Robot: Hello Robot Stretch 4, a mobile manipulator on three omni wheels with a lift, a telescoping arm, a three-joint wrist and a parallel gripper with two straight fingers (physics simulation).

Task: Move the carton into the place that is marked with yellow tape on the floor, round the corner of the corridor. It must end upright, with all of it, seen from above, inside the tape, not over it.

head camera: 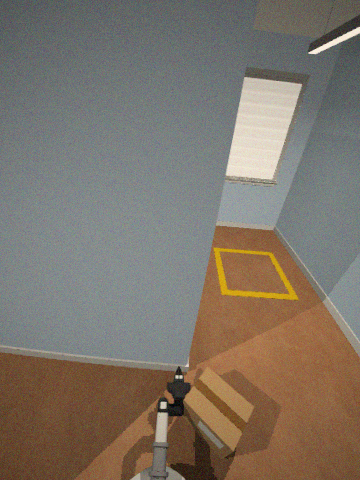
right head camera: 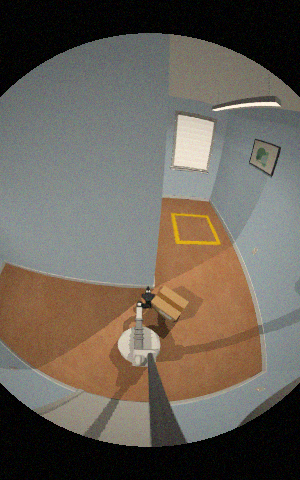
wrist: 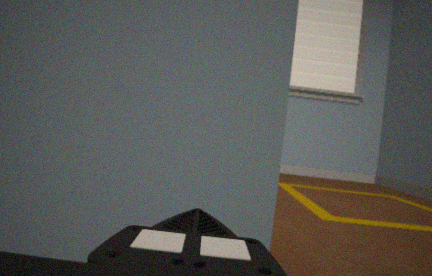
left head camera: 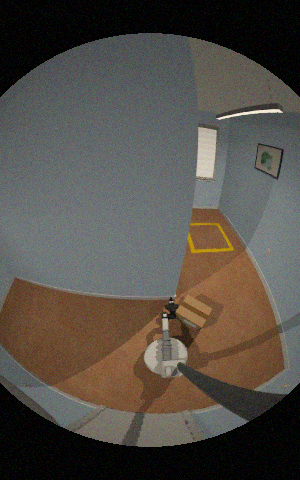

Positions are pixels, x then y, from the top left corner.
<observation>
brown carton: head camera; right head camera 167, 303; left head camera; not seen in the wrist view (out of frame)
same spot on brown carton: (left head camera: 192, 313) = (head camera: 215, 411)
</observation>
